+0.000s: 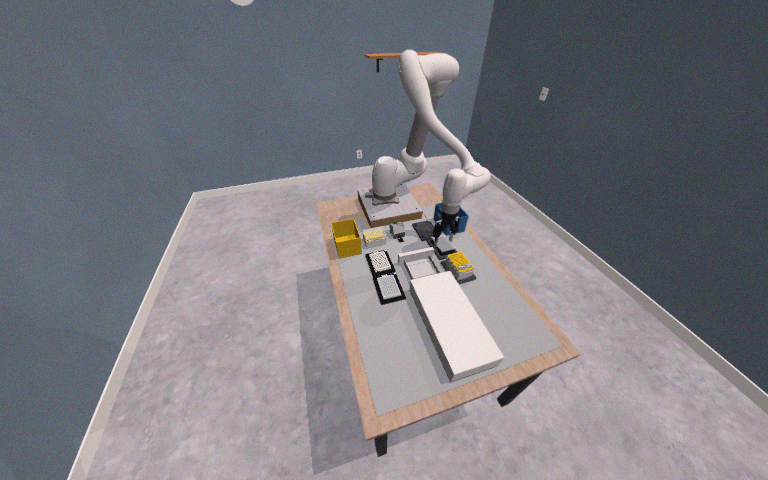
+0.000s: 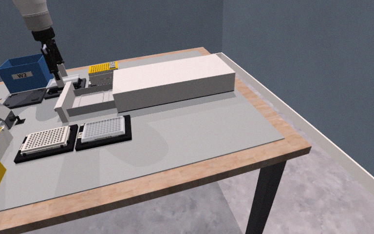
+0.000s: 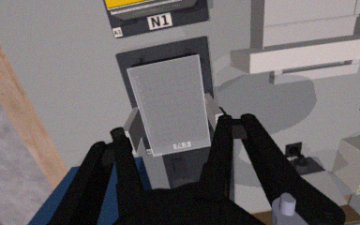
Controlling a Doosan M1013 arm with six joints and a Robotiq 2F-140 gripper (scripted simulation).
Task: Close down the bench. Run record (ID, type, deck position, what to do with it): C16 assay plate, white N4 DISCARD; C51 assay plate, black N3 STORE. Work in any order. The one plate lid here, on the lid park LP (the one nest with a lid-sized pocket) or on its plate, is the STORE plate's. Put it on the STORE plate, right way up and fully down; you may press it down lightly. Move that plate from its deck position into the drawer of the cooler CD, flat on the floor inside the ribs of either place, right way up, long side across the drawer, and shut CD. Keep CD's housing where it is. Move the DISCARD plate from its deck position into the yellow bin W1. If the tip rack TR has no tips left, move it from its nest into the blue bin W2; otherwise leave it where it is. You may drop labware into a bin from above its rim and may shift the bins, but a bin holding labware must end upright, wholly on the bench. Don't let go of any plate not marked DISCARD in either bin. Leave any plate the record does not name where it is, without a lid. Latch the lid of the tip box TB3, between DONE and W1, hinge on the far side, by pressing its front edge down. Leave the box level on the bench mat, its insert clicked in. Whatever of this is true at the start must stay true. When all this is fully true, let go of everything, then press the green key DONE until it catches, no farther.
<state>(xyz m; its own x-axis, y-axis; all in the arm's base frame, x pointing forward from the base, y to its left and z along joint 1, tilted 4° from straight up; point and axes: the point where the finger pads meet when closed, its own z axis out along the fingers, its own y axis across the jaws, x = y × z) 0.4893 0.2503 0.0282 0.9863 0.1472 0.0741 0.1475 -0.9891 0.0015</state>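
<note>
The grey plate lid is 20 mm below my hand. Round my hand: blue bin W2: 200 mm behind, 110 mm to the left, 20 mm below; then black plate: 40 mm below; then yellow tip rack TR: 170 mm ahead, 10 mm to the left, 10 mm below.
</note>
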